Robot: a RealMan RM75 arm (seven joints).
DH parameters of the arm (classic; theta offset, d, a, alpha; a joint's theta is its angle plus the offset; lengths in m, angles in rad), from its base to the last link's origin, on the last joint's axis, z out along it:
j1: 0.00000 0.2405 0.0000 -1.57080
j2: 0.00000 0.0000 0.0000 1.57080
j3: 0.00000 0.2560 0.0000 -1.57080
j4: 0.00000 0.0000 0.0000 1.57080
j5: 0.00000 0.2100 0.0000 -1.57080
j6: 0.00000 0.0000 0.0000 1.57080
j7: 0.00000 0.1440 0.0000 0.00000
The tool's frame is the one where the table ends.
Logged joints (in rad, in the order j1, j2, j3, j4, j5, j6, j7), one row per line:
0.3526, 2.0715, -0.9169, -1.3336, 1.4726, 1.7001, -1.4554
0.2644, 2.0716, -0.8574, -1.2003, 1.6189, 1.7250, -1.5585
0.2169, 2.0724, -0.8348, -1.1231, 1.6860, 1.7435, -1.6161
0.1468, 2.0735, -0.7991, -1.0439, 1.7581, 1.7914, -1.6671
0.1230, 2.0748, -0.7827, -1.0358, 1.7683, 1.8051, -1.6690
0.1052, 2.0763, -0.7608, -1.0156, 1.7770, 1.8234, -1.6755
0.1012, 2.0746, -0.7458, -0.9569, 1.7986, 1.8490, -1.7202
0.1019, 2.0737, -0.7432, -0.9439, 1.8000, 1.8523, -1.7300
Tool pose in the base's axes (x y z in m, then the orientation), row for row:
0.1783, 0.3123, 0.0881, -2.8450, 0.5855, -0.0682
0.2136, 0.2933, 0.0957, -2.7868, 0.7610, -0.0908
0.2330, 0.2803, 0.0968, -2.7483, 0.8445, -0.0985
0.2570, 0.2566, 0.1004, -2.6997, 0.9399, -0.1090
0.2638, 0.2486, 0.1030, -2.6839, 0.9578, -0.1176
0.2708, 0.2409, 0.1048, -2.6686, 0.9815, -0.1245
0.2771, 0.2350, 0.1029, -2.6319, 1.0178, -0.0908
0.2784, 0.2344, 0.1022, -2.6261, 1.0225, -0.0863
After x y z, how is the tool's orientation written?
As angles about the fixed x, y, z axes (roll, pitch, yaw), in radians.
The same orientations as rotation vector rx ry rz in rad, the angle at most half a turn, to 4 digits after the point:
-2.7131, 0.2150, 0.8052
-2.5711, 0.3022, 1.0108
-2.4896, 0.3471, 1.0989
-2.3885, 0.4053, 1.1913
-2.3603, 0.4274, 1.2017
-2.3297, 0.4488, 1.2197
-2.2936, 0.4405, 1.2608
-2.2882, 0.4400, 1.2657

